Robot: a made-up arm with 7 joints. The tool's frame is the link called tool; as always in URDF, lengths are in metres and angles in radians. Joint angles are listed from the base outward.
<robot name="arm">
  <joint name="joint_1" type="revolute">
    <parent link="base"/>
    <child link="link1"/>
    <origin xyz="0 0 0.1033" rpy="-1.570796 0 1.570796"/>
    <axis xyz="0 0 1"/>
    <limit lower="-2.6" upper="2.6"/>
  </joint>
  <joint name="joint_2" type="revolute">
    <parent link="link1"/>
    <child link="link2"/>
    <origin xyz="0.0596 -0.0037 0.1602" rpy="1.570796 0 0"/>
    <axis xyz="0 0 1"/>
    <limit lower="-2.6" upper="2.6"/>
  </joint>
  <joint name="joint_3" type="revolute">
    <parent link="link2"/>
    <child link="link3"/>
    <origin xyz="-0.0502 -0.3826 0.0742" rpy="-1.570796 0 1.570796"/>
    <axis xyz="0 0 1"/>
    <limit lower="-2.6" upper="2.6"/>
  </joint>
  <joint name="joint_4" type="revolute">
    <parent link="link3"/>
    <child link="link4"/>
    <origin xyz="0.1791 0.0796 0.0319" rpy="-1.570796 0 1.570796"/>
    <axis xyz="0 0 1"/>
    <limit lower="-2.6" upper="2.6"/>
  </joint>
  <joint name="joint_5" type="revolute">
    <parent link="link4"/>
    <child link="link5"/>
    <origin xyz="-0.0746 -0.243 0.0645" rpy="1.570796 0 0"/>
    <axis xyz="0 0 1"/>
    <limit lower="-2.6" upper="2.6"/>
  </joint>
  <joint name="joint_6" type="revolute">
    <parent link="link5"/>
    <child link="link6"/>
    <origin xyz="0.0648 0.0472 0.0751" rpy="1.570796 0 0"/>
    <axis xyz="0 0 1"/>
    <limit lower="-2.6" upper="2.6"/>
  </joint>
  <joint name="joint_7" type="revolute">
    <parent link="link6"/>
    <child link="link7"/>
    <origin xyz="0.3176 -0.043 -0.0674" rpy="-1.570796 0 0"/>
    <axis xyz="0 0 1"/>
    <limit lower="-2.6" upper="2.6"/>
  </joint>
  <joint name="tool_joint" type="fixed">
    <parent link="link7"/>
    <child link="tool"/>
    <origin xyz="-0.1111 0.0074 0.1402" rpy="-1.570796 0 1.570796"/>
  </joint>
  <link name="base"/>
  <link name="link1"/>
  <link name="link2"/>
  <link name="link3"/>
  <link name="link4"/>
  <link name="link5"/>
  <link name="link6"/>
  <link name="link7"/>
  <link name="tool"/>
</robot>
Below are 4 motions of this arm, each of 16 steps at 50 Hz.
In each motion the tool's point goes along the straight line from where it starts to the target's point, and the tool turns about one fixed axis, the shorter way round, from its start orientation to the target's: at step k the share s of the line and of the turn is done. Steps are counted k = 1, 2, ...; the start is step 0. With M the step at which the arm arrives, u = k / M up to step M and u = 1 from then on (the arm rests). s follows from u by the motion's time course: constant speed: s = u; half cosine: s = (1 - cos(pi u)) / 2; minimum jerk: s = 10 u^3 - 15 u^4 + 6 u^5.
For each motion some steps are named. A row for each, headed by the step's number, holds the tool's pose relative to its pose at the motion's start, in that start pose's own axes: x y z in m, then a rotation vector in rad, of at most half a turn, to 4 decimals.
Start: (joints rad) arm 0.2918 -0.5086 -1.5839 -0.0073 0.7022 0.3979 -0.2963
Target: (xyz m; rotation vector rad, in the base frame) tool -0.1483 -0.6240 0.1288 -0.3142 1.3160 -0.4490
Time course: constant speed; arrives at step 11
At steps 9, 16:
9: 0.0730 0.0092 -0.0058 -0.0239 0.1030 0.0512
16: 0.0892 0.0113 -0.0071 -0.0292 0.1259 0.0626

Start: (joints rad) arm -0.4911 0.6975 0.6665 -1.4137 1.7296 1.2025 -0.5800
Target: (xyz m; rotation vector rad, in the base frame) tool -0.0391 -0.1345 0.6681 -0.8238 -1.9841 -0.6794
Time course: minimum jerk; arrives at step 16
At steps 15, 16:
15: -0.0611 0.1658 -0.1404 0.2498 0.0623 0.4637
16: -0.0613 0.1662 -0.1407 0.2503 0.0624 0.4648

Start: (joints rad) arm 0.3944 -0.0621 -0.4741 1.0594 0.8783 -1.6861 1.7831
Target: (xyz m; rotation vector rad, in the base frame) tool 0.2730 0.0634 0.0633 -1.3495 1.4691 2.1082
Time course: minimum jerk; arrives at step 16
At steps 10, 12, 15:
10: -0.0254 -0.1054 0.0123 -0.0751 -0.1731 -0.1038
12: -0.0315 -0.1303 0.0152 -0.0929 -0.2141 -0.1284
15: -0.0350 -0.1451 0.0169 -0.1034 -0.2383 -0.1429

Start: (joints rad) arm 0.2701 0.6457 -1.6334 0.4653 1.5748 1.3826 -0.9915
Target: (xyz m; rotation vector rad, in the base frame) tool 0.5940 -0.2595 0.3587 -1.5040 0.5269 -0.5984
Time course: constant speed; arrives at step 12
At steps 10, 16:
10: 0.0187 0.0026 0.0622 0.1276 -0.0871 -0.0133
16: 0.0225 0.0031 0.0746 0.1531 -0.1045 -0.0160

